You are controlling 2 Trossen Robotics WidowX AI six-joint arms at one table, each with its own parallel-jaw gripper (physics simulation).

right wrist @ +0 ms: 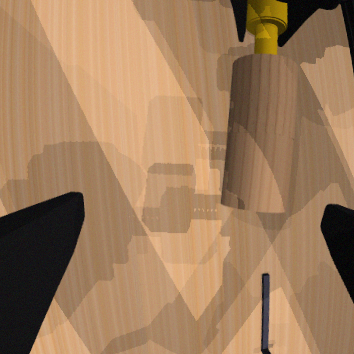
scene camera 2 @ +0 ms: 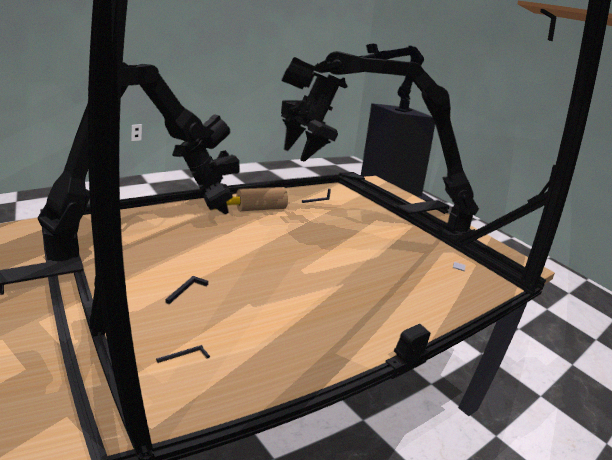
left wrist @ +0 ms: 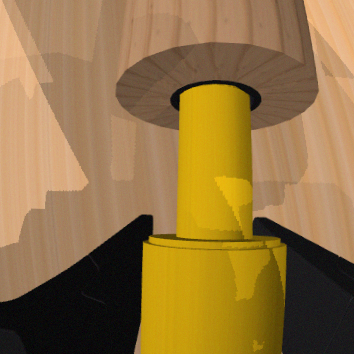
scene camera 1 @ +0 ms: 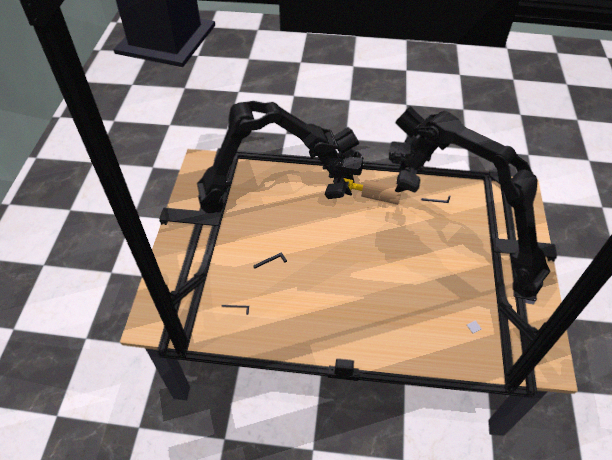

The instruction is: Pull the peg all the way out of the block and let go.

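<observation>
The block is a brown wooden cylinder on its side near the table's far edge. The yellow peg has a thick handle and a thinner shaft, whose end is inside the dark hole of the block; its depth is hidden. My left gripper is shut on the peg's handle. My right gripper is open and empty, above the table and to the right of the block in scene camera 2.
A black L-shaped key lies just beyond the block's free end. Two more L-shaped keys lie at the left of the table. A small grey square lies at the right. A black frame borders the table.
</observation>
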